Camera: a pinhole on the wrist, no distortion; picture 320 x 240 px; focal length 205.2 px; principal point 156.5 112.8 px. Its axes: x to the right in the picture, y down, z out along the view. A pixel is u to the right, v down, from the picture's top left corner.
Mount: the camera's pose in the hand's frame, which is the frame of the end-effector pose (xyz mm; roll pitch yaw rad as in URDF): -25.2 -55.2 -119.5 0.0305 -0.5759 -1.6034
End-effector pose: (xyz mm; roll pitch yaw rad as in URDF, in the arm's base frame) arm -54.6 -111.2 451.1 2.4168 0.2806 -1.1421
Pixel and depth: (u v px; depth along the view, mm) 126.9 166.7 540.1
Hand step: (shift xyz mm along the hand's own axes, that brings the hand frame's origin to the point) 111.9 302.2 294.5
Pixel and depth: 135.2 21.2 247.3
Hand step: -138.0 102.9 71.0
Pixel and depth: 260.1 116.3 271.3
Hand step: -27.8 -22.2 182.6
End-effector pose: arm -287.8 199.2 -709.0 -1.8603 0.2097 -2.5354
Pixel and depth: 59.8 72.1 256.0
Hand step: -75.9 186.3 28.1
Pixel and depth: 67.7 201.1 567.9
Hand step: 218.5 456.4 229.0
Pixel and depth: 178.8 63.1 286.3
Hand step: -99.0 75.9 135.7
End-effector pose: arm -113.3 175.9 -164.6 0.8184 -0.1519 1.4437
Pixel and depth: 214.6 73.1 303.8
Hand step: -90.2 39.2 180.5
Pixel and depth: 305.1 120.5 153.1
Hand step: -24.4 -64.8 69.4
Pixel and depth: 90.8 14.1 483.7
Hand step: -259.7 342.0 195.7
